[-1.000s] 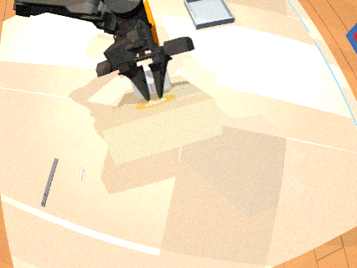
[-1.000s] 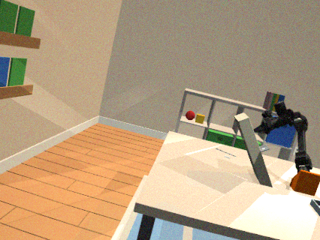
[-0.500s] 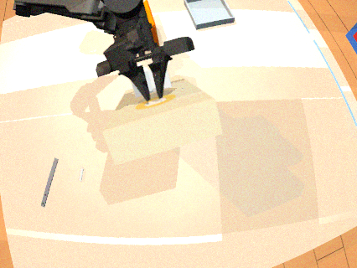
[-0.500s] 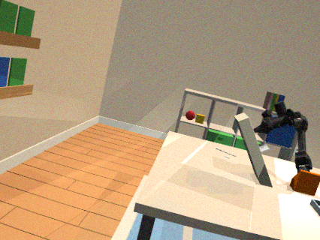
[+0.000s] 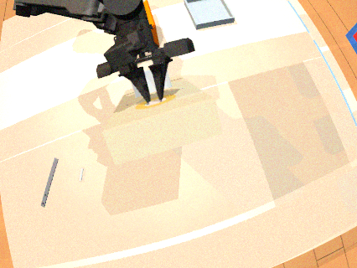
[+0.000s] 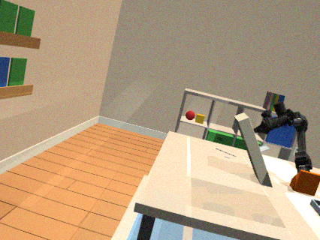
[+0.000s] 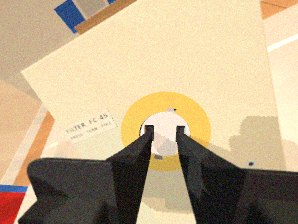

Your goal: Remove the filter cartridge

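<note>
Right now the round filter cartridge is 1 cm below my gripper tip and 1 cm ahead of it. The rest, counted from my gripper tip: small pin (29 cm to the right, 26 cm below, 2 cm ahead); then blue-grey tray (41 cm behind, 31 cm to the left, 25 cm below); then service panel (8 cm below, 3 cm behind).
</note>
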